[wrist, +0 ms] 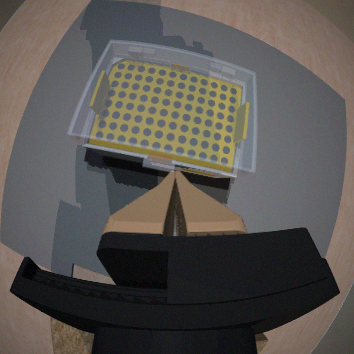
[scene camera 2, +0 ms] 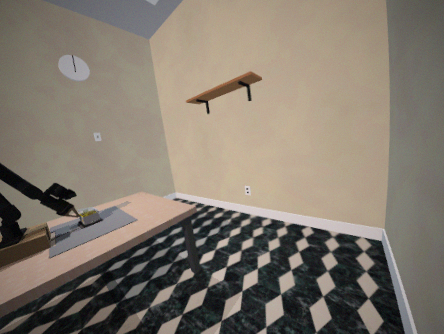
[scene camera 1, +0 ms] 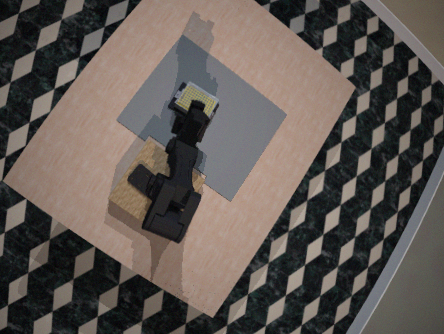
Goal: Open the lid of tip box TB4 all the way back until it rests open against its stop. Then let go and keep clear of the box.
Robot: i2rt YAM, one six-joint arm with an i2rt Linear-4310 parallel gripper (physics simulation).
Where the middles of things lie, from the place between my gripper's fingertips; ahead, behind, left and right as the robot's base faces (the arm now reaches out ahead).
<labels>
The clear lid (wrist: 170, 104) lies 5 cm ahead of my hand, 2 cm to the left of it and 1 cm above it.
</labels>
